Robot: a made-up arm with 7 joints. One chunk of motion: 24 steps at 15 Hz.
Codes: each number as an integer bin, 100 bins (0 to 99) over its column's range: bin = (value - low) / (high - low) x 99, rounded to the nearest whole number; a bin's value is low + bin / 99 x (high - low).
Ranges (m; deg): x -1.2..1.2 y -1.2..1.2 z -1.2..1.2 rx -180..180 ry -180..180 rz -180..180
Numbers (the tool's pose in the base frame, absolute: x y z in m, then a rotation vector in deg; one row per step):
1: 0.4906 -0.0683 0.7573 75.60 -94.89 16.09
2: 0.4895 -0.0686 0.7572 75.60 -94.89 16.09
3: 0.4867 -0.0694 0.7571 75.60 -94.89 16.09
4: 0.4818 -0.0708 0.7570 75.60 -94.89 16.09
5: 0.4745 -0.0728 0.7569 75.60 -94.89 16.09
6: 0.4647 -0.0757 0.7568 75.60 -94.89 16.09
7: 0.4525 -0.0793 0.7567 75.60 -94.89 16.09
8: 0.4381 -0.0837 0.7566 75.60 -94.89 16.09
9: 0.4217 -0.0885 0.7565 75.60 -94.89 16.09
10: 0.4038 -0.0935 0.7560 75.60 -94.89 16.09
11: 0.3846 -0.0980 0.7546 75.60 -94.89 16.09
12: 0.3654 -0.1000 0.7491 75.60 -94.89 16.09
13: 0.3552 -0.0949 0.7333 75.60 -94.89 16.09
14: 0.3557 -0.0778 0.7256 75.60 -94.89 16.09
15: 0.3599 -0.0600 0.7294 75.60 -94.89 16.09
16: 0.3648 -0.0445 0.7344 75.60 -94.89 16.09
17: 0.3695 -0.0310 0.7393 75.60 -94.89 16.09
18: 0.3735 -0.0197 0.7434 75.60 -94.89 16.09
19: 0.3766 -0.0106 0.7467 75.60 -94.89 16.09
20: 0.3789 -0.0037 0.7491 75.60 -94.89 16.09
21: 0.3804 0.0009 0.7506 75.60 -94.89 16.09
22: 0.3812 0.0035 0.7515 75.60 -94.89 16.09
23: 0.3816 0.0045 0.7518 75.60 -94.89 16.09
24: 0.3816 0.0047 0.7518 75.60 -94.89 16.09
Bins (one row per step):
1: 70 47 81 70 23 54
2: 70 47 81 70 23 54
3: 70 47 81 70 23 54
4: 69 47 81 70 23 54
5: 69 46 81 70 23 54
6: 69 46 81 70 23 54
7: 68 46 81 70 23 54
8: 68 46 81 70 23 54
9: 67 46 81 70 23 54
10: 66 46 81 70 23 54
11: 65 45 81 70 23 54
12: 65 45 80 70 23 54
13: 64 46 80 70 23 54
14: 64 46 79 70 23 54
15: 64 47 80 70 23 54
16: 65 48 80 70 23 54
17: 65 48 80 70 23 54
18: 65 49 80 70 23 54
19: 65 49 80 70 23 54
20: 65 49 80 70 23 54
21: 65 50 80 70 23 54
22: 65 50 80 70 23 54
23: 65 50 81 70 23 54
24: 65 50 81 70 23 54

